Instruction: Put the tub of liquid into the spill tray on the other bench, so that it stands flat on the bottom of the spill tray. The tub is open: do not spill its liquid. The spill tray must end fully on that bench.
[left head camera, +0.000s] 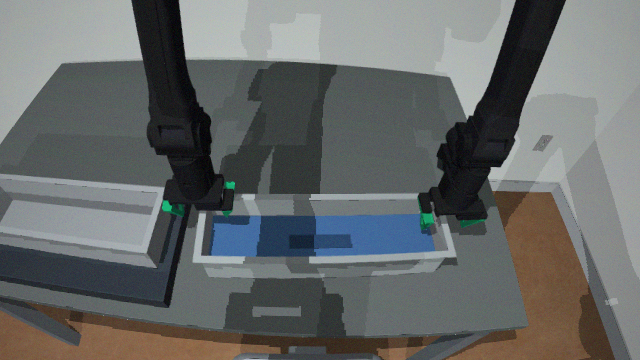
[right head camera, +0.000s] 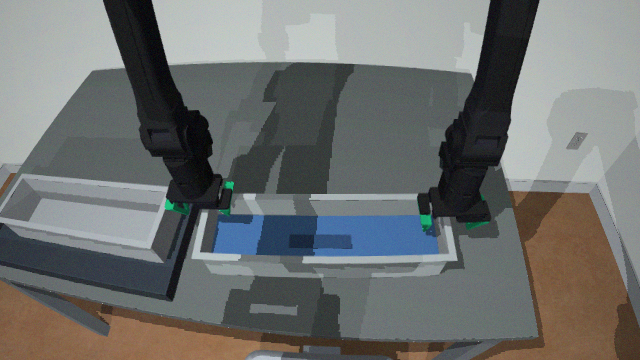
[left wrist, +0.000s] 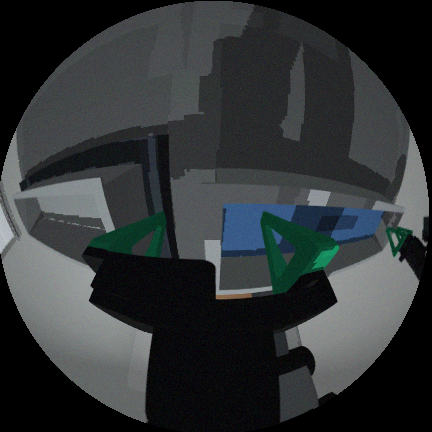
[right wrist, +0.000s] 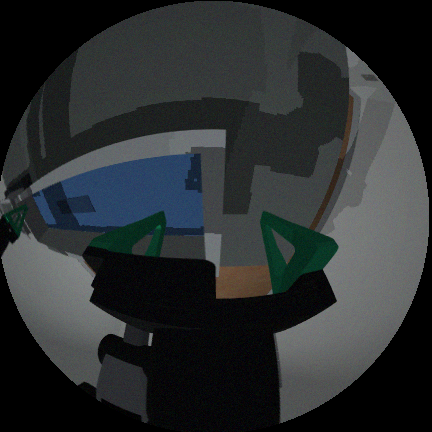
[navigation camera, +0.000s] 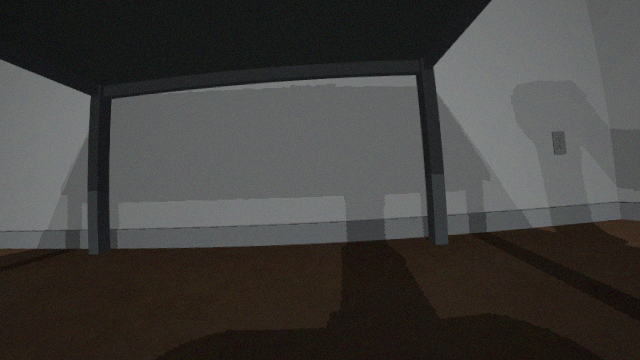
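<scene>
A long, light grey open tub (left head camera: 380, 259) (right head camera: 380, 258) (left wrist: 212, 247) (right wrist: 200, 137) stands on the grey bench (left head camera: 410, 305) (right head camera: 410, 305). Blue liquid (left head camera: 380, 232) (right head camera: 380, 232) covers its inside and looks level. My left gripper (left head camera: 201, 212) (right head camera: 201, 212) (left wrist: 212, 216) is open at the tub's left end, one finger on each side of the end wall. My right gripper (left head camera: 448, 226) (right head camera: 450, 228) (right wrist: 212, 216) is open in the same way at its right end. I cannot identify a spill tray or another bench for certain.
A shorter, empty grey open box (left head camera: 159, 235) (right head camera: 162, 235) (left wrist: 125, 195) stands on a dark slab (left head camera: 75, 277) (right head camera: 75, 272) at the left of the bench. A wall is behind the bench. The navigation camera shows a right bench leg (navigation camera: 432, 165) and a left bench leg (navigation camera: 102, 175).
</scene>
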